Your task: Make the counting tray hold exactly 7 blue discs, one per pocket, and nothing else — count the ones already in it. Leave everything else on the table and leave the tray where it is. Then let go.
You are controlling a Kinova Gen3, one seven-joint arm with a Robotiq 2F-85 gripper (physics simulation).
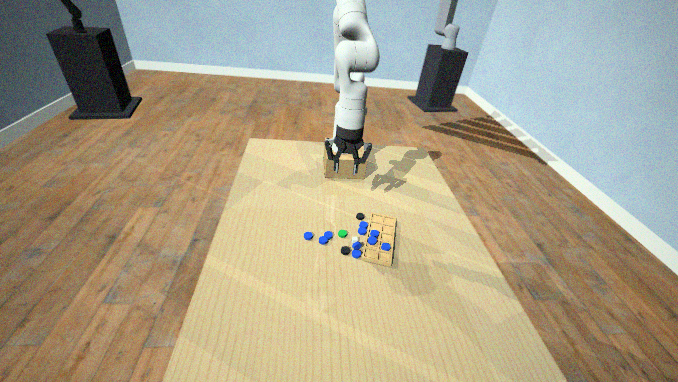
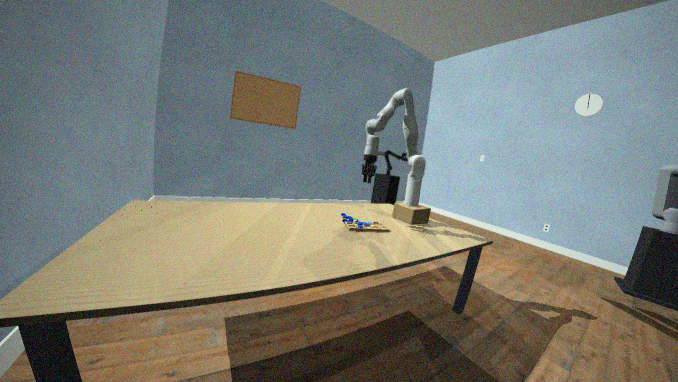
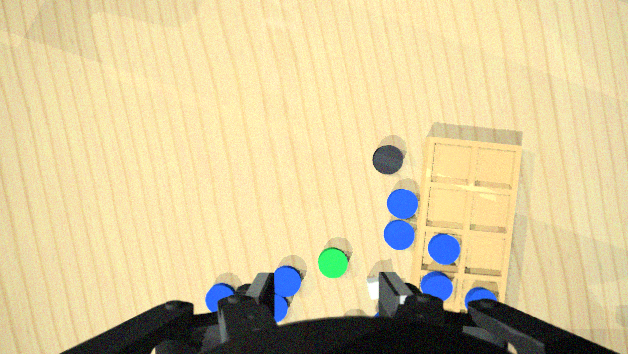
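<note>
The wooden counting tray (image 1: 395, 231) (image 2: 370, 230) (image 3: 514, 192) has two columns of pockets. Three blue discs are in it: one disc (image 1: 374, 233) (image 3: 444, 249) in the left column's third pocket from the robot end, one disc (image 1: 372, 240) (image 3: 436, 286) in the fourth, one disc (image 1: 385, 247) (image 3: 480, 298) in the right column's fourth. Several blue discs lie outside: a pair beside the tray, disc (image 3: 402, 203) and disc (image 3: 399, 234), two nearer its far end, and three further left. My gripper (image 1: 346, 170) (image 2: 367, 180) (image 3: 326, 294) is half open, empty, high above the table, robot-side of the discs.
A black disc (image 1: 360, 216) (image 3: 388, 159) lies beside the tray's robot end. Another black disc (image 1: 345, 250) lies left of the tray. A green disc (image 1: 342, 233) (image 3: 333, 262) and a small white piece (image 1: 355, 240) (image 3: 373, 288) lie between the left blue discs and the tray.
</note>
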